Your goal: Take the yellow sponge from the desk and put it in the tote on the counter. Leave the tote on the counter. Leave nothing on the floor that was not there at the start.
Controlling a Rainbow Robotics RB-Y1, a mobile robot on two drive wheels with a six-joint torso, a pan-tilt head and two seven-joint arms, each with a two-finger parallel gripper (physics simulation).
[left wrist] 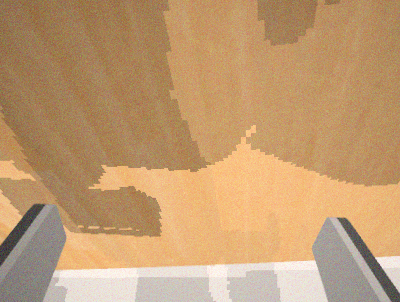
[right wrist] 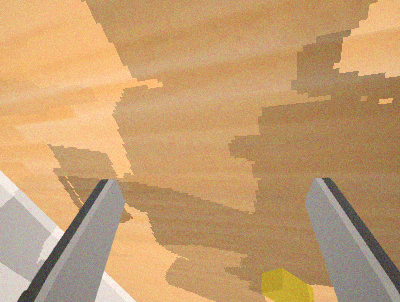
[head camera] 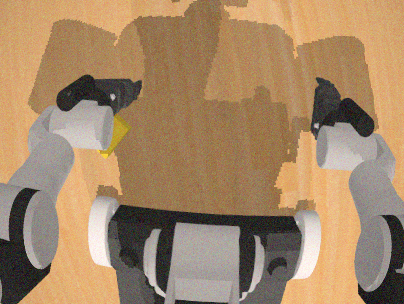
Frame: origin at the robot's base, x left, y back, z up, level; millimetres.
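Seen in the pictures: left gripper, fingertip midpoint: (left wrist: 193, 227) (head camera: 116, 84); right gripper, fingertip midpoint: (right wrist: 212, 190) (head camera: 317, 102).
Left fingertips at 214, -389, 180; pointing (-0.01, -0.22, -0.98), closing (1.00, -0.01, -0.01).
A point is followed by its place in that frame, as x, y, z.
A yellow angular thing (head camera: 118, 134) @(236, -256, 46) (right wrist: 286, 286) @(217, -260, 35) shows partly behind the left wrist in the head view and at the bottom edge of the right wrist view; I cannot tell whether it is the sponge. My left gripper (head camera: 135, 89) (left wrist: 193, 227) @(214, -389, 180) is open and empty above the wood floor, next to the yellow thing in the head view. My right gripper (head camera: 324, 86) (right wrist: 212, 190) @(-223, -383, 180) is open and empty on the other side of my body. The desk, the counter and the tote cannot be made out.
The wood floor (head camera: 200, 165) @(27, -183, 2) carries the shadows of my body and arms. My wheeled base (head camera: 205, 250) fills the bottom middle of the head view. A white edged surface (left wrist: 175, 285) @(197, -940, 43) (right wrist: 20, 230) @(191, -941, 70) runs along the bottom of the left wrist view and the lower left of the right wrist view.
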